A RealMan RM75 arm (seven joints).
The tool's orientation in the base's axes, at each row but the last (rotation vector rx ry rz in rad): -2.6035, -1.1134, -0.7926; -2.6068, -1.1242, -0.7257; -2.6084, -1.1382, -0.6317; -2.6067, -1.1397, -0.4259
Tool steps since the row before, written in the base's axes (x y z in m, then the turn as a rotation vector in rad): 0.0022, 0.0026, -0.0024, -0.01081, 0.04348, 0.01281; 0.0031, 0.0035, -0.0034, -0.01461, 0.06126, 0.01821; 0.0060, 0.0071, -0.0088, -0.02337, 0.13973, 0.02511; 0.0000, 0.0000, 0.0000, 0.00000, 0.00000, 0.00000
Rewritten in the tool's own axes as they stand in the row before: 0.0015, -0.0003, 0.0039, 0.02735, -0.03770, 0.00148; 0.0022, -0.0002, 0.0053, 0.03899, -0.05266, 0.00216; 0.0040, -0.0001, 0.0121, 0.08723, -0.11221, 0.02237; 0.0000, 0.0000, 0.0000, 0.00000, 0.00000, 0.00000
